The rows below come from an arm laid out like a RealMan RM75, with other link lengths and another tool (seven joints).
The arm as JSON. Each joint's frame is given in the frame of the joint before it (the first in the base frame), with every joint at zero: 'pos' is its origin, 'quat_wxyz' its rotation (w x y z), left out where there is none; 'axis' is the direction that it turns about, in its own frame. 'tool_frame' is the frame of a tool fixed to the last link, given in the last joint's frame.
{
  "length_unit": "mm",
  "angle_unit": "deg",
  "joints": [
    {
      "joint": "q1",
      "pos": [
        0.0,
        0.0,
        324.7
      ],
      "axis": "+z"
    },
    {
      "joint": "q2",
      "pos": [
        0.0,
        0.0,
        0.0
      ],
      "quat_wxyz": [
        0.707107,
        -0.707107,
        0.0,
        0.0
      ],
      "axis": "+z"
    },
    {
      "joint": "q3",
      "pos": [
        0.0,
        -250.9,
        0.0
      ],
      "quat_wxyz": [
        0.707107,
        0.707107,
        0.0,
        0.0
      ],
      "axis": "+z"
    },
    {
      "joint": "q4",
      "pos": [
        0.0,
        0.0,
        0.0
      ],
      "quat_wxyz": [
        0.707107,
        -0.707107,
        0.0,
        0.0
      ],
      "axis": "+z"
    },
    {
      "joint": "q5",
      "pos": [
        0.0,
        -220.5,
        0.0
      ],
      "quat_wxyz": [
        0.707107,
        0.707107,
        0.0,
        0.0
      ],
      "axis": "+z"
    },
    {
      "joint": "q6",
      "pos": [
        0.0,
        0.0,
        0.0
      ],
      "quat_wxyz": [
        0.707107,
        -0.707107,
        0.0,
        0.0
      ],
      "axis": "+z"
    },
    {
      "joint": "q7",
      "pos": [
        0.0,
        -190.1,
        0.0
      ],
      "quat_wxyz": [
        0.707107,
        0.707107,
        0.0,
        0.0
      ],
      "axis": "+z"
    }
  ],
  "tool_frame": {
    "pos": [
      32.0,
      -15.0,
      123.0
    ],
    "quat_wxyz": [
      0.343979,
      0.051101,
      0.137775,
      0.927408
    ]
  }
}
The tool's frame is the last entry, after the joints.
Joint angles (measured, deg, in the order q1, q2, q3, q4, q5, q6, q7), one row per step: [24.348, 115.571, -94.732, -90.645, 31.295, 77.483, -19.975]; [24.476, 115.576, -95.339, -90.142, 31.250, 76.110, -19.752]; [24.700, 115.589, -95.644, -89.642, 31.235, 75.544, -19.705]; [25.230, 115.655, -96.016, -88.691, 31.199, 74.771, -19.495]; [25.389, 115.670, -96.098, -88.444, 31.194, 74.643, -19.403]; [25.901, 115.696, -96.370, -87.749, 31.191, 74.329, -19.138]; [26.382, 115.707, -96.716, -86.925, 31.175, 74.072, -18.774]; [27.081, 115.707, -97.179, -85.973, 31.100, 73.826, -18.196]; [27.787, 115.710, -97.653, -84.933, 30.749, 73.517, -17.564]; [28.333, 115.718, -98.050, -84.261, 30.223, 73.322, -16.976]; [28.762, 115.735, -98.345, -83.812, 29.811, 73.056, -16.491]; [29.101, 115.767, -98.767, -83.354, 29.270, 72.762, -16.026]
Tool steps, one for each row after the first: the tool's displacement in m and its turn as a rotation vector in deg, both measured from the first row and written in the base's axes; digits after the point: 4 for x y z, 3 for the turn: [-0.0020, 0.0036, -0.0029, 0.430, 0.268, 0.503]; [-0.0024, 0.0049, -0.0048, 0.435, 0.276, 0.679]; [-0.0031, 0.0070, -0.0080, 0.431, 0.314, 0.766]; [-0.0032, 0.0073, -0.0088, 0.403, 0.313, 0.733]; [-0.0037, 0.0082, -0.0112, 0.265, 0.270, 0.691]; [-0.0029, 0.0081, -0.0138, 0.039, 0.142, 0.423]; [-0.0026, 0.0083, -0.0169, -0.209, -0.069, 0.134]; [-0.0010, 0.0091, -0.0191, -0.295, -0.520, -0.187]; [0.0005, 0.0103, -0.0200, -0.214, -1.052, -0.363]; [0.0007, 0.0120, -0.0205, -0.024, -1.369, -0.387]; [0.0018, 0.0133, -0.0211, 0.129, -1.841, -0.390]
